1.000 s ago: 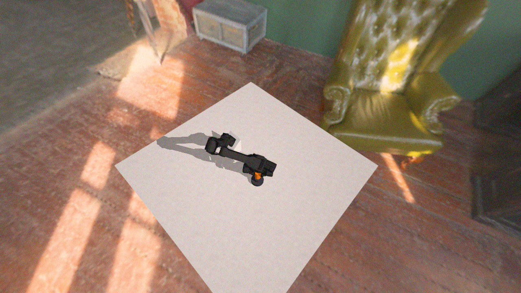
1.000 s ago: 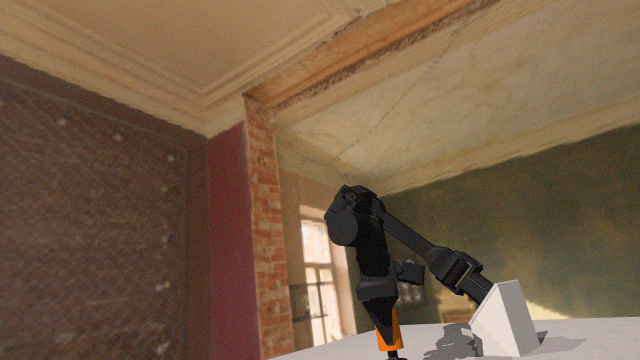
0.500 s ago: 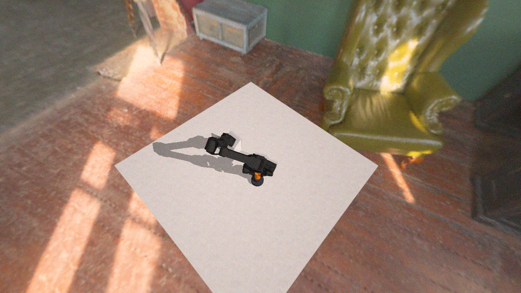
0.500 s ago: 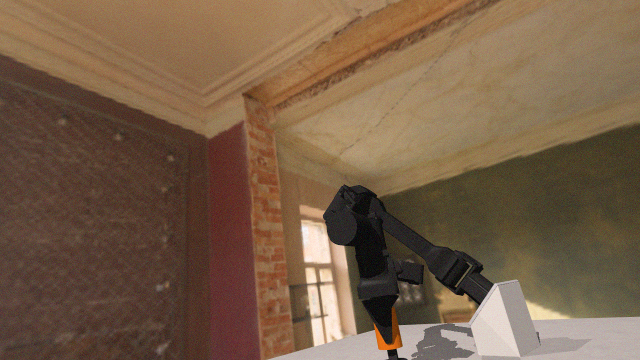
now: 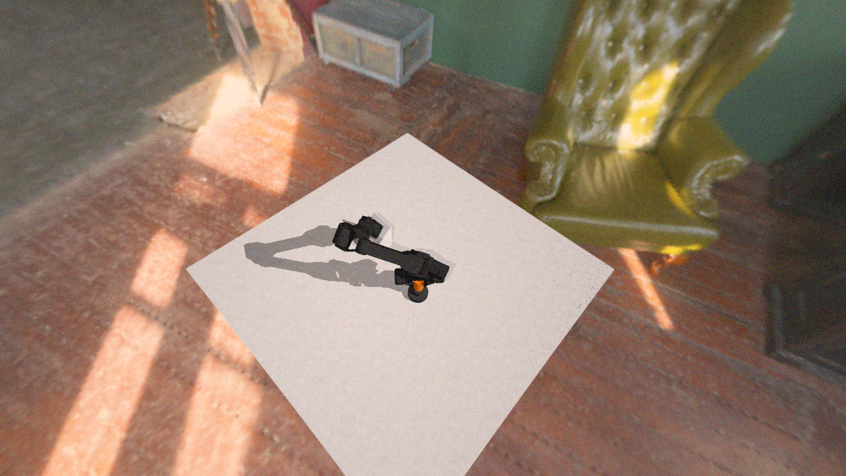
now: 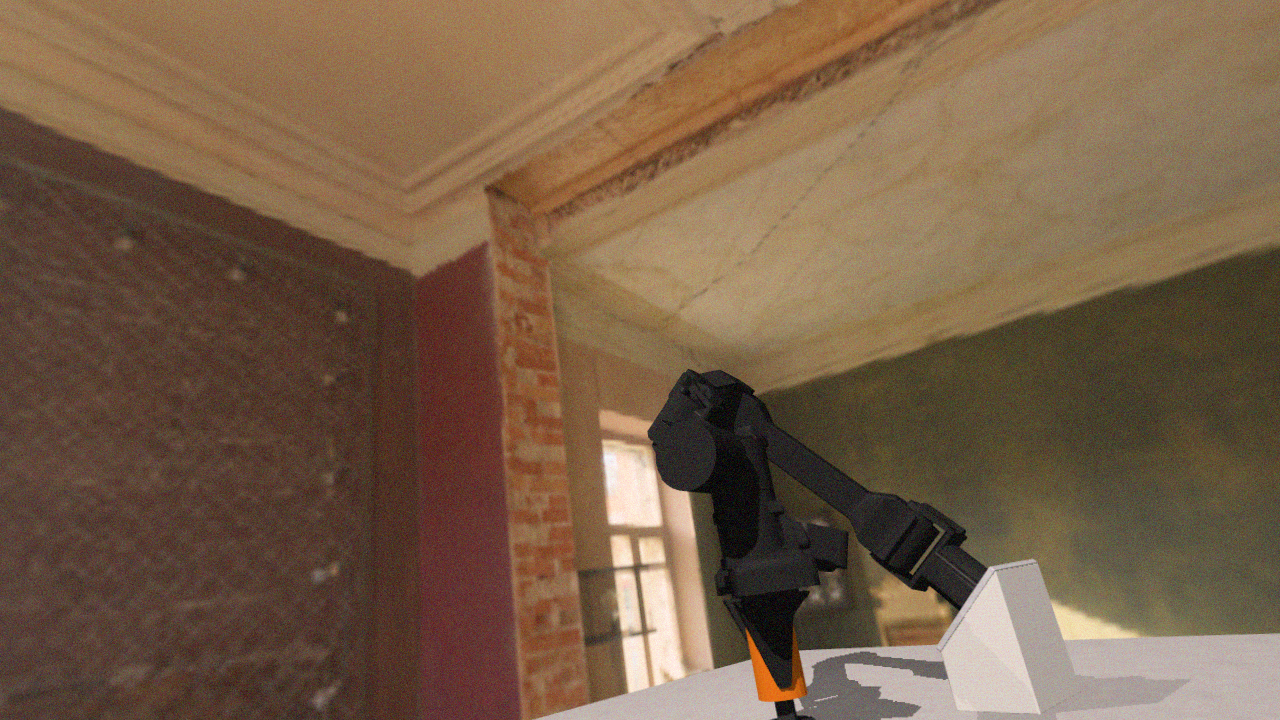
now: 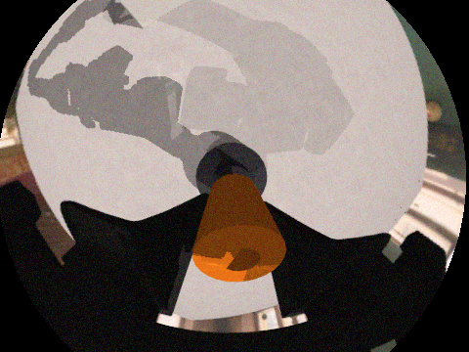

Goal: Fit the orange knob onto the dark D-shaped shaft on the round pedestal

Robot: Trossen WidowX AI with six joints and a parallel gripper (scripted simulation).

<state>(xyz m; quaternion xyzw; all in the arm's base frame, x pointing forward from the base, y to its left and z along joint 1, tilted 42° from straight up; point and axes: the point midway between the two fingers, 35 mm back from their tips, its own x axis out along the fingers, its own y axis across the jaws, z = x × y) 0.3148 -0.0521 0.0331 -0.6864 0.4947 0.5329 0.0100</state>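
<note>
The orange knob is 20 mm above my gripper tip. Round my gripper tip: D-shaped shaft: 40 mm below.
</note>
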